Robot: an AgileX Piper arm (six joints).
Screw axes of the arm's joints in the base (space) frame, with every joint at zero. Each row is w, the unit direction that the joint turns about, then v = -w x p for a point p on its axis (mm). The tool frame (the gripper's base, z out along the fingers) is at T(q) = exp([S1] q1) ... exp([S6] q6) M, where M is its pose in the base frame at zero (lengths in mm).
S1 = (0, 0, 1, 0, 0, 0)
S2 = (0, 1, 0, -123, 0, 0)
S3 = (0, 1, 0, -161.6, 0, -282.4)
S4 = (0.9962, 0, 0.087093, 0, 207.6, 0)
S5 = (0, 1, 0, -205.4, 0, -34.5)
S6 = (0.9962, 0, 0.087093, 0, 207.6, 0)
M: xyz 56.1 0 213.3 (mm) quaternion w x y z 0.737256 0 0.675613 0
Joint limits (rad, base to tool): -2.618..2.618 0..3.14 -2.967..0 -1.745..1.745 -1.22..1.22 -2.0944..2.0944
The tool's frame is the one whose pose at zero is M.
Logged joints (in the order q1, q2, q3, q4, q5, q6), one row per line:
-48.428, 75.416, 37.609, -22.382, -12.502, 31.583
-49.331, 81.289, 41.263, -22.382, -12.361, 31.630
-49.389, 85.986, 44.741, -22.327, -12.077, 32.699
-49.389, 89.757, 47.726, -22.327, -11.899, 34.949
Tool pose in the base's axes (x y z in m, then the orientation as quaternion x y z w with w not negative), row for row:
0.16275, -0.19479, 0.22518, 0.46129, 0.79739, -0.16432, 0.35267
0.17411, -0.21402, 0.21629, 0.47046, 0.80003, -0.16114, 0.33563
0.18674, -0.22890, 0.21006, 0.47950, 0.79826, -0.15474, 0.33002
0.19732, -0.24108, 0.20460, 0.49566, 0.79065, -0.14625, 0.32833
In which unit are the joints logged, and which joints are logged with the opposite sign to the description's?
The joints are logged in degrees. Opposite sign: q3, q5.
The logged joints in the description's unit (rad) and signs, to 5 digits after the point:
-0.84523, 1.31626, -0.65640, -0.39064, 0.21820, 0.55123
-0.86099, 1.41876, -0.72018, -0.39064, 0.21574, 0.55205
-0.86200, 1.50074, -0.78088, -0.38968, 0.21078, 0.57071
-0.86200, 1.56656, -0.83298, -0.38968, 0.20768, 0.60998

